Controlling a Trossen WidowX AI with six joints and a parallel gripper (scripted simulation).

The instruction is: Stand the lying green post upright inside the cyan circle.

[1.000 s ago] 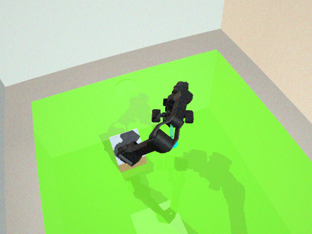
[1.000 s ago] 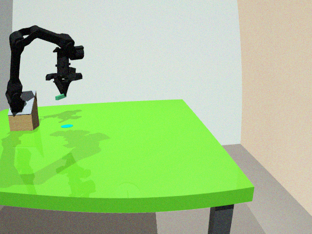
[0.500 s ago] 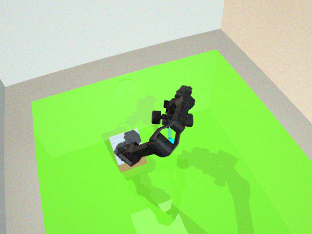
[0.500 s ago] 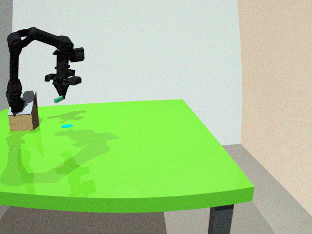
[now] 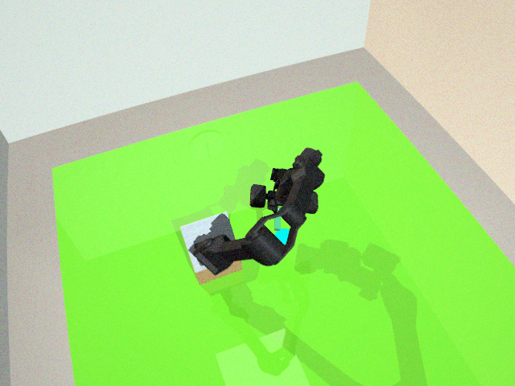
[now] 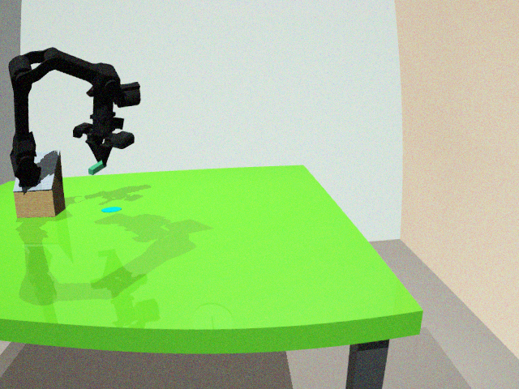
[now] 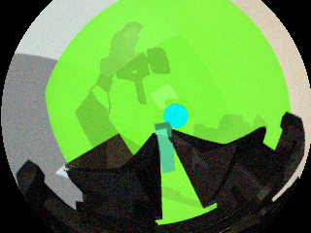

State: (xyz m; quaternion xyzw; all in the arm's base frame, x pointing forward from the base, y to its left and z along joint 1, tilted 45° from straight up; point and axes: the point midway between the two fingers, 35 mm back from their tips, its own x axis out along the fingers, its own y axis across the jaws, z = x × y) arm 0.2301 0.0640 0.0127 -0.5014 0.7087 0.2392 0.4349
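Right now my gripper tip is 130 mm above the cyan circle, 20 mm short of it and 10 mm to the left of it. The rest, counted from my gripper tip: green post: 20 mm to the right, 10 mm behind.
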